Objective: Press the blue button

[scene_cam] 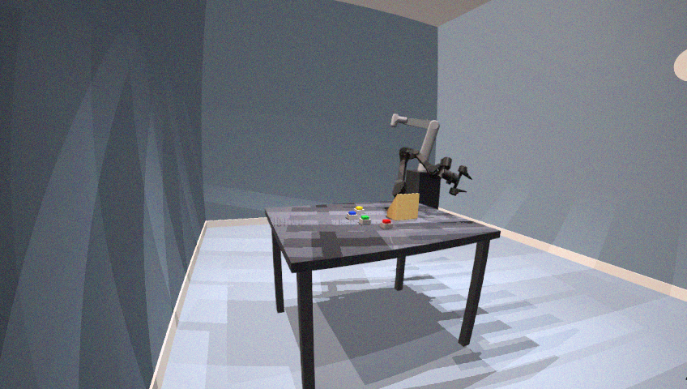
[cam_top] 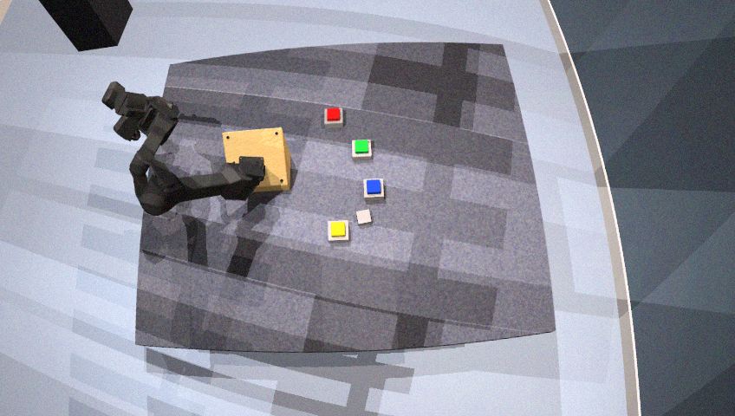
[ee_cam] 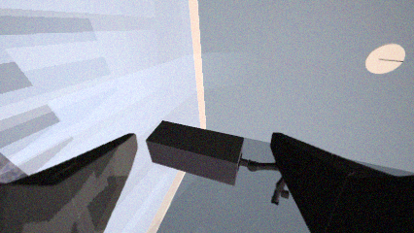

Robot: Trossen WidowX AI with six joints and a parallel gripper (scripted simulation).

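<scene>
Right now my gripper tip is 700 mm short of the blue button, 150 mm to the left of it and 160 mm above it. From my gripper tip the other things lie so: red button (590 mm ahead, 60 mm to the left, 160 mm below); yellow button (620 mm ahead, 260 mm to the right, 160 mm below); green button (670 mm ahead, 40 mm to the right, 160 mm below).
</scene>
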